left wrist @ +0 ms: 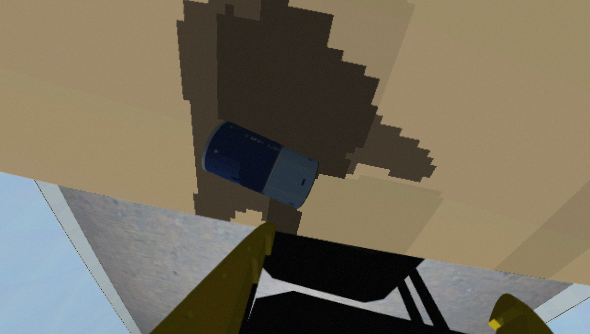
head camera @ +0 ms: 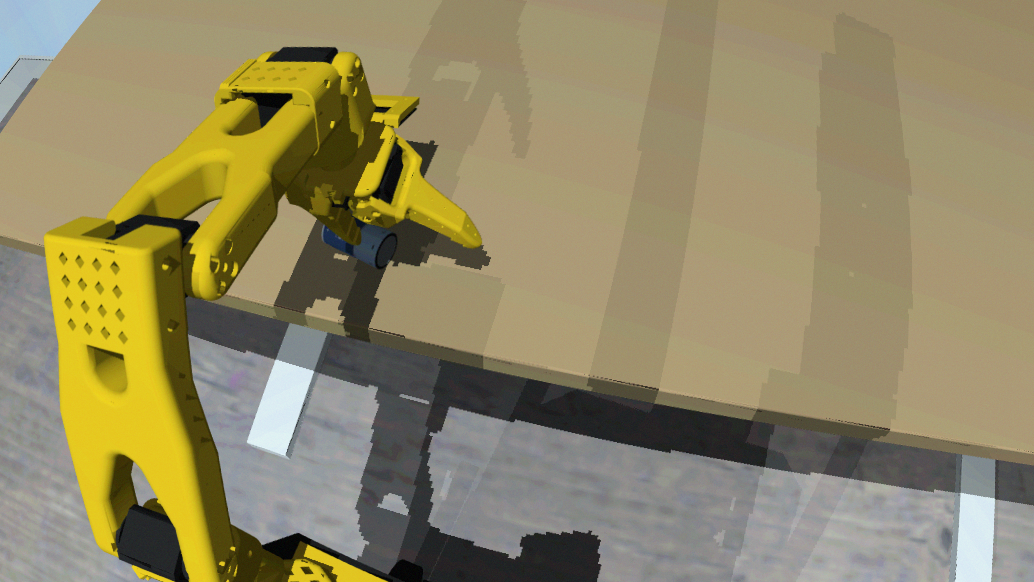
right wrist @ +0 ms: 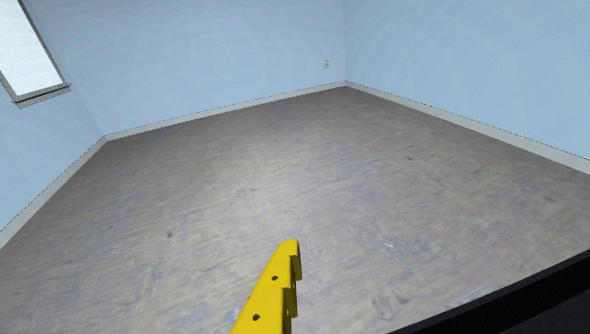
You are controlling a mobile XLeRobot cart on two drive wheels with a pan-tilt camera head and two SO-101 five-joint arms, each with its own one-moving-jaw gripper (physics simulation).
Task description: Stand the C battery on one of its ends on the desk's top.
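Observation:
The C battery, dark blue with a grey-blue end section, lies on its side on the desk's top, near the edge. In the head camera, the fixed jaw of my left gripper covers part of it. The left gripper is open with its jaws wide apart and empty. In the left wrist view the battery lies beyond the fixed jaw's tip; whether they touch is unclear. My right gripper shows one notched jaw in the right wrist view, so it is fully open; its moving jaw is out of view.
The desk's edge runs below the battery in the head camera. Pale desk legs stand below it. The arm's shadow falls around the battery. The right wrist view shows the wooden floor, blue walls and a window.

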